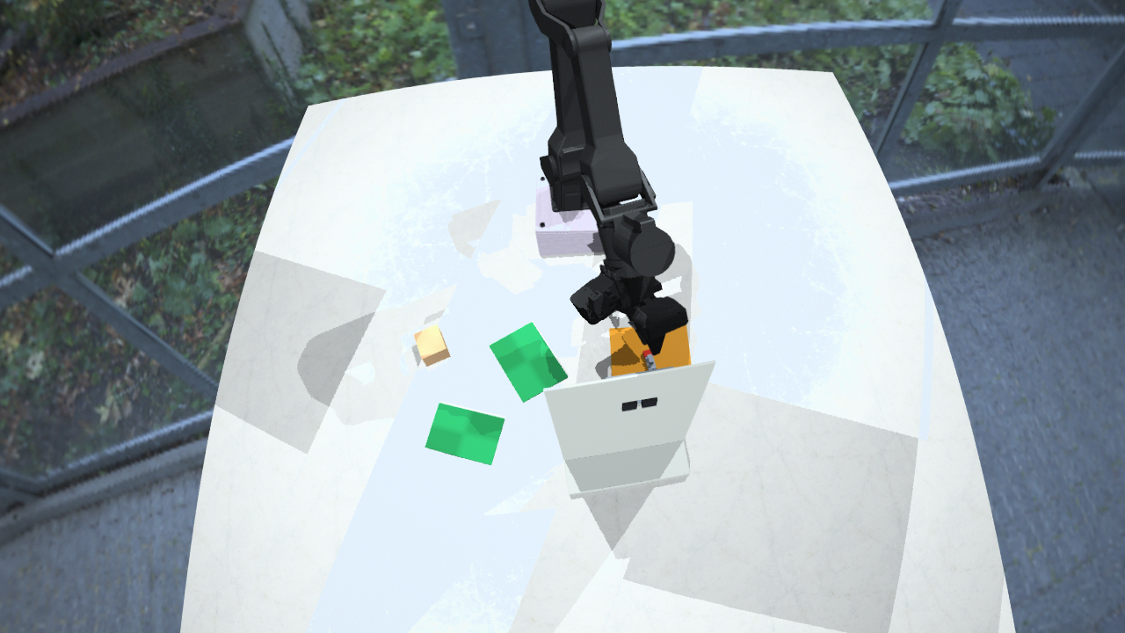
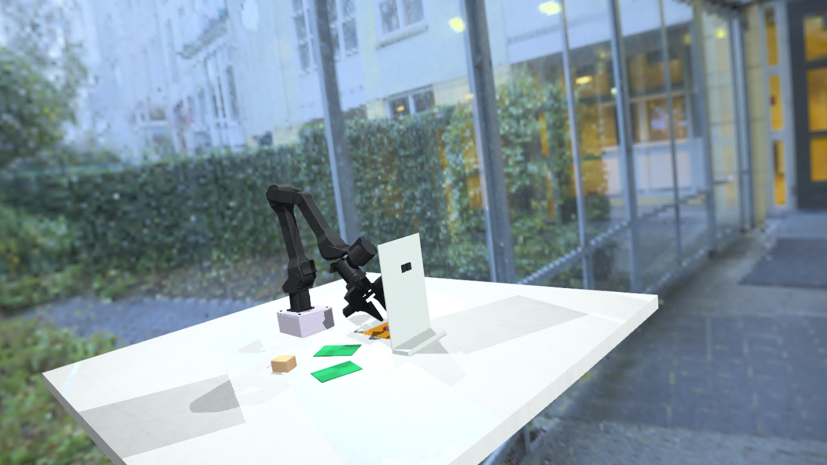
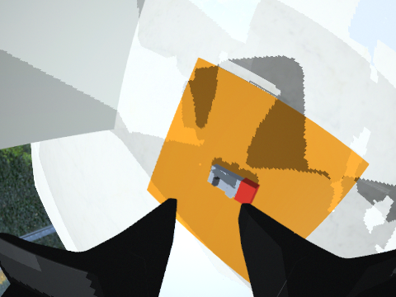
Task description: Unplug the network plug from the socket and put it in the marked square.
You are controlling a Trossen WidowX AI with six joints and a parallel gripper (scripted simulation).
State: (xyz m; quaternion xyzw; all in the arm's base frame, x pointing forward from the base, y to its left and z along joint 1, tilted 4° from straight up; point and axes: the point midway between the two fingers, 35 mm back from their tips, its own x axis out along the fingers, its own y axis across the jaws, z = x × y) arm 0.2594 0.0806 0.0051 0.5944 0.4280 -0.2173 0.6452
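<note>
The orange marked square lies 4 cm below my gripper tip. The rest, counted from my gripper tip: upright grey panel 14 cm ahead, 9 cm above, 5 cm to the right.
</note>
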